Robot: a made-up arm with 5 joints. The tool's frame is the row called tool. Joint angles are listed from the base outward.
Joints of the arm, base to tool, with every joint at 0 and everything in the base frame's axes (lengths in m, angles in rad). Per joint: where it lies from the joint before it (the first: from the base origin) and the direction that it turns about. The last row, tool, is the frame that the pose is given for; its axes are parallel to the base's.
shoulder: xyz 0 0 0.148 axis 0 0 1
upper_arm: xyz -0.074 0.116 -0.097 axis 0 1 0
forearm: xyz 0.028 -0.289 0.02 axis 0 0 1
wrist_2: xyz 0.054 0.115 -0.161 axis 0 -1 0
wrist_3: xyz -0.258 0.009 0.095 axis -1 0 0
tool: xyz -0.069 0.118 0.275
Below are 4 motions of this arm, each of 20 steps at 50 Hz.
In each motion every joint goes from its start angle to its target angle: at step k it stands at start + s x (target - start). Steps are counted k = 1, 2, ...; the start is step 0. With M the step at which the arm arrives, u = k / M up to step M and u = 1 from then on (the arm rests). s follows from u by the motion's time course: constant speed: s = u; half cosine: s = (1 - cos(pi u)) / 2; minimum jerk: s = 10 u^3 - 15 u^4 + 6 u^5.
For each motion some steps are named. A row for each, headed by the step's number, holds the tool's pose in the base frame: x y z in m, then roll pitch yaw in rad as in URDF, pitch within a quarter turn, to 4 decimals.
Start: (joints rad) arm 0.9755 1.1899 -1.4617 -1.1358 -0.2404
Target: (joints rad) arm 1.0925 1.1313 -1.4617 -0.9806 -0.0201
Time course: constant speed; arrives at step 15
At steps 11, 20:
11: 0.4761 0.1262 -0.0564 -1.3496 0.4144 -1.4780
20: 0.4528 0.1618 -0.0611 -1.3801 0.4206 -1.3980

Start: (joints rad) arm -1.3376 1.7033 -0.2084 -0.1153 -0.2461
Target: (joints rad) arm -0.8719 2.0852 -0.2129 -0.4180 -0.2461
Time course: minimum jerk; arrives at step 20
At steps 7, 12, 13, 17, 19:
7: 0.1172 -0.2235 0.1080 -2.4197 1.1121 2.3932
12: 0.1546 -0.2086 -0.0158 -2.6053 0.8264 2.4202
13: 0.1588 -0.2014 -0.0387 -2.6247 0.7723 2.4399
17: 0.1638 -0.1784 -0.0958 -2.6639 0.6339 2.5001
19: 0.1638 -0.1752 -0.1026 -2.6680 0.6170 2.5082

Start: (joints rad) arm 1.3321 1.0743 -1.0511 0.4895 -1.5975
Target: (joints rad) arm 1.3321 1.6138 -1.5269 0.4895 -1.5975
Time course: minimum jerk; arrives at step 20
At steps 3, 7, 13, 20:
3: -0.1112 -0.2801 0.2355 0.6950 0.1624 0.4345
7: -0.1314 -0.2439 0.2383 0.5490 0.1572 0.3702
13: -0.1743 -0.1651 0.2165 0.1746 0.0972 0.2646
20: -0.1897 -0.1403 0.1962 0.0093 0.0589 0.2493

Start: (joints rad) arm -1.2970 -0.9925 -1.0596 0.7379 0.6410
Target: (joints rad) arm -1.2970 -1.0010 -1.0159 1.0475 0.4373
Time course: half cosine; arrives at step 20
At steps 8, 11, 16, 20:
8: 0.3653 -0.1000 0.0778 0.9368 -0.7570 2.7548
11: 0.3683 -0.1111 0.0546 1.0626 -0.7639 2.6542
16: 0.3700 -0.1294 0.0217 1.2405 -0.7628 2.5121
20: 0.3699 -0.1353 0.0120 1.2924 -0.7601 2.4707

